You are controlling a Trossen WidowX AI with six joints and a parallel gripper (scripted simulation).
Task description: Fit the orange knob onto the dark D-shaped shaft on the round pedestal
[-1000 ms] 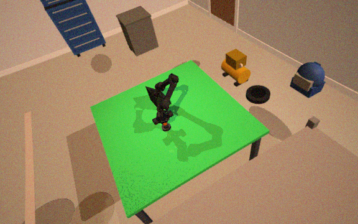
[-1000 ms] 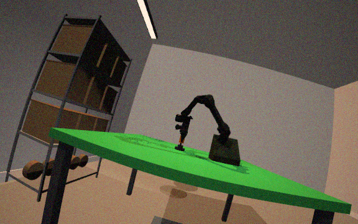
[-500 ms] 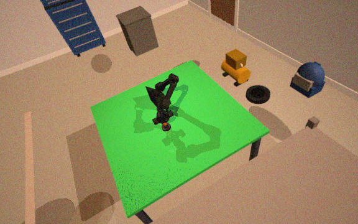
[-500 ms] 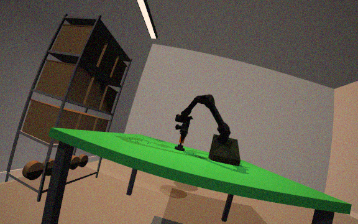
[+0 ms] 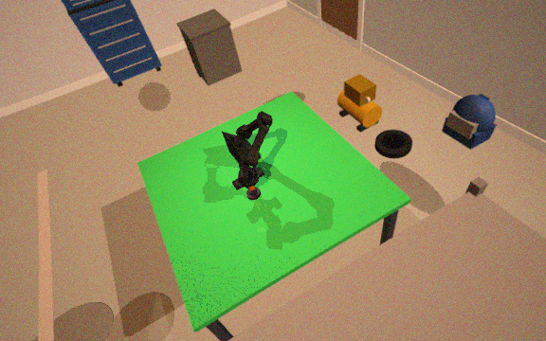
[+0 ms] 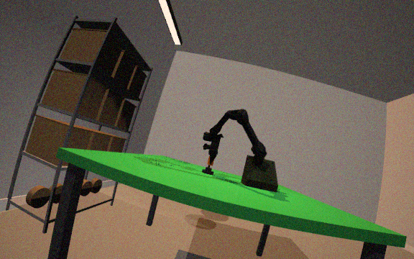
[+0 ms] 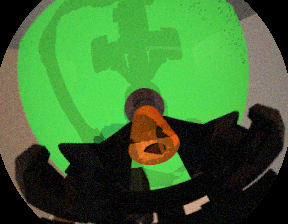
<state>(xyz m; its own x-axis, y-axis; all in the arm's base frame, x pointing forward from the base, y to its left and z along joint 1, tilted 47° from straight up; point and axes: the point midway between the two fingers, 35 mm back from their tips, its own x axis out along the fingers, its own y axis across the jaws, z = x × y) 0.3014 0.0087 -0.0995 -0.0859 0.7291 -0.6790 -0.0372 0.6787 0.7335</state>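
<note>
Right now my gripper tip is 2 cm below the orange knob. Round my gripper tip: short shaft 4 cm below.
</note>
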